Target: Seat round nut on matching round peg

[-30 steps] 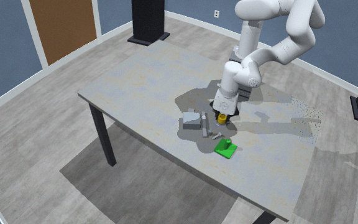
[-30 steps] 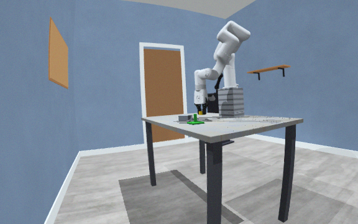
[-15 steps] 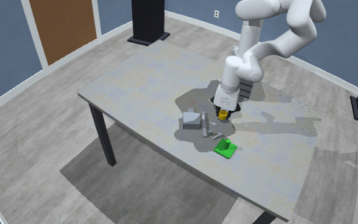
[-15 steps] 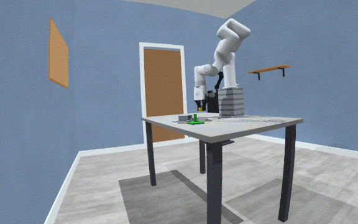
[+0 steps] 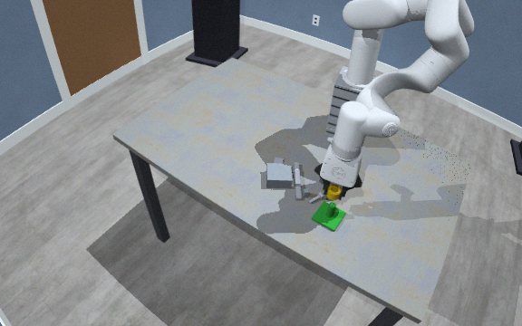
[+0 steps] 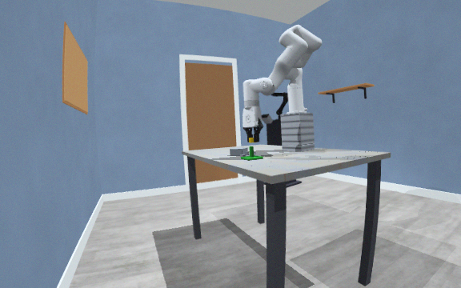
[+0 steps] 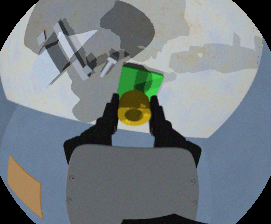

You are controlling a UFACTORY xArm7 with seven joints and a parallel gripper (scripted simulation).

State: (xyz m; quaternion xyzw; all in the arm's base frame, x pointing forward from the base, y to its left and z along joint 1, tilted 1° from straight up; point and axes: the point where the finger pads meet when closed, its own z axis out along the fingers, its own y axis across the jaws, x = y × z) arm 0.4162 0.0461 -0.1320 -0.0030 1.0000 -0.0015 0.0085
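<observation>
Right now the bolt is 3 cm behind my hand, 5 cm to the right of it and 9 cm below it. Also, from my hand: long grey bar (7 cm behind, 13 cm to the right, 9 cm below); grey block (5 cm behind, 19 cm to the right, 8 cm below).
</observation>
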